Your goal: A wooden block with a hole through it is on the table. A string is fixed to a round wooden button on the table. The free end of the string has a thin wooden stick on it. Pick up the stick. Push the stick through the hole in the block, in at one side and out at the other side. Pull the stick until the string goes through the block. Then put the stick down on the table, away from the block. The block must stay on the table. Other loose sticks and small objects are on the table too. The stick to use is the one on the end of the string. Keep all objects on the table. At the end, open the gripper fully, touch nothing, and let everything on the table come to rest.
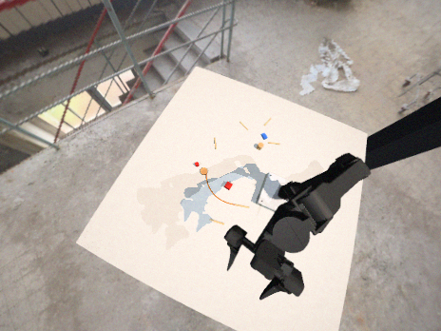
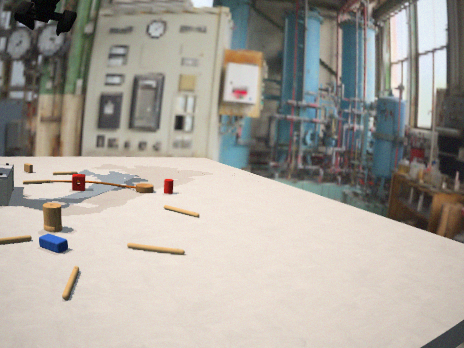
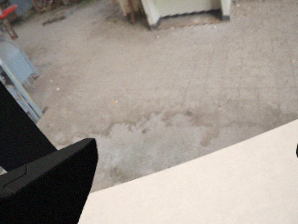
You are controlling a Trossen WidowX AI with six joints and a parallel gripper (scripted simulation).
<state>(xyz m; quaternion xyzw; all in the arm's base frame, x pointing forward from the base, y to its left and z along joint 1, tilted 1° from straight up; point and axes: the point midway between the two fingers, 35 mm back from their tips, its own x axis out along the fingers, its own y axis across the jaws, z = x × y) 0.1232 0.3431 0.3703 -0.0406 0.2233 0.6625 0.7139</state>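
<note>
My gripper tip is now 390 mm above the red block, 280 mm to the left of it and 150 mm short of it. From my gripper tip the other things lie so: round wooden button 400 mm below, 310 mm ahead, 280 mm to the right; then wooden block 390 mm below, 60 mm to the right, 10 mm behind; then stick 400 mm below, 220 mm to the right, 50 mm ahead.
</note>
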